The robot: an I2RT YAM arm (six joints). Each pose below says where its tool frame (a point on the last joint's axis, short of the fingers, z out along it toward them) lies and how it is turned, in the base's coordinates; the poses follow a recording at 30 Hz.
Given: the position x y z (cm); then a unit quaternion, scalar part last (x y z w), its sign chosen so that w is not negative.
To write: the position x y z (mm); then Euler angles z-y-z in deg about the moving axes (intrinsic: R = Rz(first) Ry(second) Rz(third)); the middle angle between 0 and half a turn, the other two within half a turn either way. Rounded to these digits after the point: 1 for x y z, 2 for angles.
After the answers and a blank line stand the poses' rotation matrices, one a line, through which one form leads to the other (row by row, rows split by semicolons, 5 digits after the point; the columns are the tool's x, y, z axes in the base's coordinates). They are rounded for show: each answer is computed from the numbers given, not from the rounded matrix.
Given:
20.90, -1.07, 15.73, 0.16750, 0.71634, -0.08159, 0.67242
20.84, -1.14, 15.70, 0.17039, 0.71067, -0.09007, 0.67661
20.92, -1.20, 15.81, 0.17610, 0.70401, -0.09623, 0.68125
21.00, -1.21, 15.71, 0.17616, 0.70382, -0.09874, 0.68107
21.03, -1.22, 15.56, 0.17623, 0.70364, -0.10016, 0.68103
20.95, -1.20, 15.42, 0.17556, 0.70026, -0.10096, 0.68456
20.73, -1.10, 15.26, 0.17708, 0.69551, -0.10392, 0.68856
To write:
209.0, -10.7, 157.3, -20.08, 94.73, 6.24
208.4, -11.4, 157.0, -21.07, 93.91, 5.90
209.2, -12.0, 158.1, -22.08, 93.05, 6.00
210.0, -12.1, 157.1, -22.30, 93.03, 5.80
210.3, -12.2, 155.6, -22.43, 93.00, 5.69
209.5, -12.0, 154.2, -22.46, 92.43, 5.68
207.3, -11.0, 152.6, -22.87, 91.73, 5.70

-0.03959 0.34970 0.93603; 0.13025 0.93057 -0.34215; -0.99069 0.10837 -0.08239
-0.02633 0.36407 0.93100; 0.12030 0.92571 -0.35860; -0.99239 0.10256 -0.06817
-0.00978 0.37906 0.92532; 0.11684 0.91946 -0.37543; -0.99310 0.10444 -0.05328
-0.01022 0.38247 0.92391; 0.11347 0.91844 -0.37894; -0.99349 0.10096 -0.05279
-0.01028 0.38443 0.92310; 0.11158 0.91782 -0.38099; -0.99370 0.09908 -0.05233
-0.00111 0.38410 0.92329; 0.10765 0.91797 -0.38176; -0.99419 0.09897 -0.04237
0.01094 0.38943 0.92099; 0.10321 0.91569 -0.38841; -0.99460 0.09931 -0.03018

